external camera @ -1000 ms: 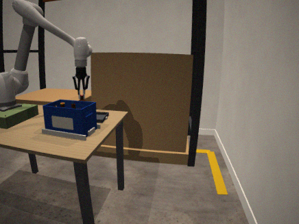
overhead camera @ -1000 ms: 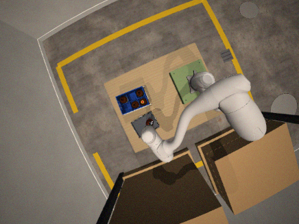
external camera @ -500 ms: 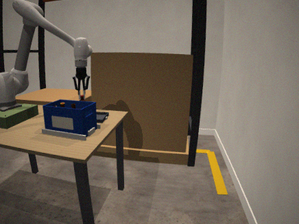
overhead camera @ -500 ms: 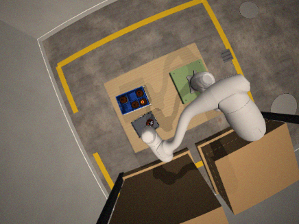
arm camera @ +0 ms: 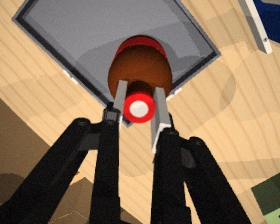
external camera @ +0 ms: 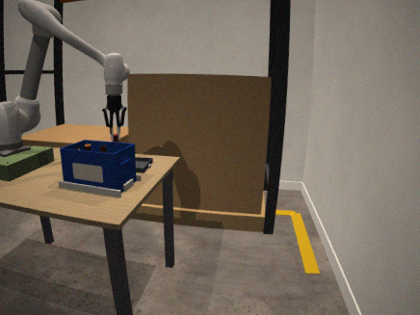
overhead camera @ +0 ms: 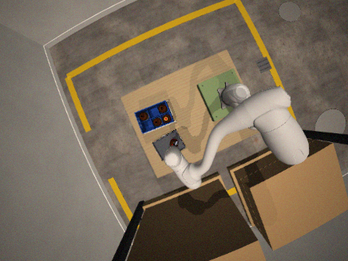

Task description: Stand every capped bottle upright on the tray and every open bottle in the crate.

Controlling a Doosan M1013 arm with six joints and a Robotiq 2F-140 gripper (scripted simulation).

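My hand is 20 mm short of the brown capped bottle, 230 mm to the left of it and 90 mm above it. Also, from my hand: grey tray: 50 mm ahead, 10 mm to the left, 160 mm below; then blue crate: 110 mm ahead, 260 mm to the right, 90 mm below; then uncapped bottle: 200 mm ahead, 290 mm to the right, 90 mm below.
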